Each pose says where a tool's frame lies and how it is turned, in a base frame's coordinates. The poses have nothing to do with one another.
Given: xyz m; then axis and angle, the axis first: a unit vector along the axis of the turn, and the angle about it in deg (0 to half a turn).
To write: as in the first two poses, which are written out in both.
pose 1, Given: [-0.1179, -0.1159, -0.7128, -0.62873, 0.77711, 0.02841, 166.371]
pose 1, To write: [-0.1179, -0.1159, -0.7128, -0.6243, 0.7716, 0.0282, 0.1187]
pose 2, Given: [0.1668, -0.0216, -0.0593, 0.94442, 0.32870, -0.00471, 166.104]
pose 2, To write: [0.1668, -0.0216, -0.0593, 0.9375, 0.3263, -0.0047, 0.1210]
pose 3, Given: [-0.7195, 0.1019, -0.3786, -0.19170, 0.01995, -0.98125, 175.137]
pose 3, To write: [-0.7195, 0.1019, -0.3786, -0.1915, 0.0199, -0.9804, 0.0424]
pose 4, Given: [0.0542, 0.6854, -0.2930, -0.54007, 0.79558, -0.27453, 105.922]
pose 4, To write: [0.0542, 0.6854, -0.2930, -0.4311, 0.6351, -0.2191, 0.6024]
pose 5, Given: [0.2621, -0.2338, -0.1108, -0.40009, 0.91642, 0.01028, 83.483]
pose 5, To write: [0.2621, -0.2338, -0.1108, -0.2664, 0.6101, 0.0068, 0.7462]
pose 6, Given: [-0.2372, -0.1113, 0.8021, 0.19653, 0.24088, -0.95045, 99.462]
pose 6, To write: [-0.2372, -0.1113, 0.8021, 0.1500, 0.1838, -0.7252, 0.6464]
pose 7, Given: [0.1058, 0.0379, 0.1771, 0.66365, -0.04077, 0.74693, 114.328]
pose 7, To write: [0.1058, 0.0379, 0.1771, 0.5576, -0.0343, 0.6276, 0.5422]
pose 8, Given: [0.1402, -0.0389, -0.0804, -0.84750, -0.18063, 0.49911, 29.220]
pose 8, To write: [0.1402, -0.0389, -0.0804, -0.2138, -0.0456, 0.1259, 0.9677]
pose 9, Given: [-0.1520, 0.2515, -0.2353, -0.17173, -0.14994, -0.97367, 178.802]
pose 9, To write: [-0.1520, 0.2515, -0.2353, -0.1717, -0.1499, -0.9736, 0.0105]
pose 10, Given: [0.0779, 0.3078, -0.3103, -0.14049, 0.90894, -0.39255, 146.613]
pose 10, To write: [0.0779, 0.3078, -0.3103, -0.1346, 0.8706, -0.3760, 0.2873]
